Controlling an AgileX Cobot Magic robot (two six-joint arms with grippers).
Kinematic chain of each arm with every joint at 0, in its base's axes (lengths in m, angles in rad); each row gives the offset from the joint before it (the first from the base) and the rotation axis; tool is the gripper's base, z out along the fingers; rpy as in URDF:
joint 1: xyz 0 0 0.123 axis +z
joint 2: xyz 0 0 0 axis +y
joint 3: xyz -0.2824 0 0.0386 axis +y
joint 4: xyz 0.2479 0 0.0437 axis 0.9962 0 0.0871
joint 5: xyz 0 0 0 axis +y
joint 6: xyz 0.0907 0 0.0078 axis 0.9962 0 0.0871
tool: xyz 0 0 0 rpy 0 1.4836 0
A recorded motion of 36 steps. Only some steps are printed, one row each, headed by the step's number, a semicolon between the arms.
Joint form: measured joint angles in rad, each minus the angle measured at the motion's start. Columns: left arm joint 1, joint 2, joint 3, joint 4, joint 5, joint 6; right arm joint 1, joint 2, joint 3, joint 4, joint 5, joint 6.
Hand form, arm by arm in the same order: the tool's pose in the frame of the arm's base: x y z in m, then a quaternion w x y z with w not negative. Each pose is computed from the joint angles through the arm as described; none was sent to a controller.
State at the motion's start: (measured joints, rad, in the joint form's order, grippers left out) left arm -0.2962 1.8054 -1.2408 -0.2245 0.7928 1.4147; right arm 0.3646 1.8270 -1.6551 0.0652 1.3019 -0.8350
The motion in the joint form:
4: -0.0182 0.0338 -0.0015 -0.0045 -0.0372 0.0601; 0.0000 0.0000 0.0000 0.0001 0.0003 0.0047
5: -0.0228 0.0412 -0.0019 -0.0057 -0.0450 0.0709; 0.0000 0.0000 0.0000 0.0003 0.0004 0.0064
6: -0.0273 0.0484 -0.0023 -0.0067 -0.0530 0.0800; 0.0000 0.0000 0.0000 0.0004 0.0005 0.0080
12: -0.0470 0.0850 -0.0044 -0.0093 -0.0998 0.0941; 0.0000 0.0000 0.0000 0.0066 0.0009 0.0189
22: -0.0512 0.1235 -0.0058 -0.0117 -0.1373 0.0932; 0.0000 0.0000 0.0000 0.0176 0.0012 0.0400
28: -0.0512 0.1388 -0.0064 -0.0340 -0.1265 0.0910; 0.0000 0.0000 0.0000 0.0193 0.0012 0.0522
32: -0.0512 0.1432 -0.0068 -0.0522 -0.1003 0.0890; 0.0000 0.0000 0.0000 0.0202 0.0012 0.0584
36: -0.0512 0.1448 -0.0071 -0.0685 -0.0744 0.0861; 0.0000 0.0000 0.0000 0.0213 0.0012 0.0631
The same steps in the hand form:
4: 0.3472 -0.1278 0.1964 0.17581 0.72185 0.66930 0.00753; 0.3503 0.1398 0.2977 0.09671 -0.55512 0.82607 0.01009
5: 0.3479 -0.1298 0.1940 0.17607 0.72624 0.66446 0.00833; 0.3503 0.1399 0.2977 0.09667 -0.55440 0.82655 0.01028
6: 0.3485 -0.1317 0.1916 0.17645 0.73003 0.66018 0.00918; 0.3503 0.1399 0.2977 0.09663 -0.55374 0.82700 0.01041
12: 0.3524 -0.1403 0.1797 0.18038 0.73753 0.65064 0.01369; 0.3501 0.1404 0.2977 0.09705 -0.54873 0.83023 0.01396
22: 0.3571 -0.1431 0.1664 0.17943 0.73604 0.65255 0.01504; 0.3497 0.1412 0.2978 0.09789 -0.53903 0.83633 0.02031
28: 0.3566 -0.1444 0.1606 0.17312 0.73112 0.65992 0.00129; 0.3497 0.1414 0.2978 0.09793 -0.53377 0.83966 0.02172
32: 0.3544 -0.1452 0.1587 0.16472 0.72811 0.66523 -0.01344; 0.3496 0.1415 0.2978 0.09795 -0.53109 0.84133 0.02246
36: 0.3520 -0.1459 0.1578 0.15728 0.72508 0.66992 -0.02702; 0.3496 0.1416 0.2978 0.09801 -0.52902 0.84261 0.02322

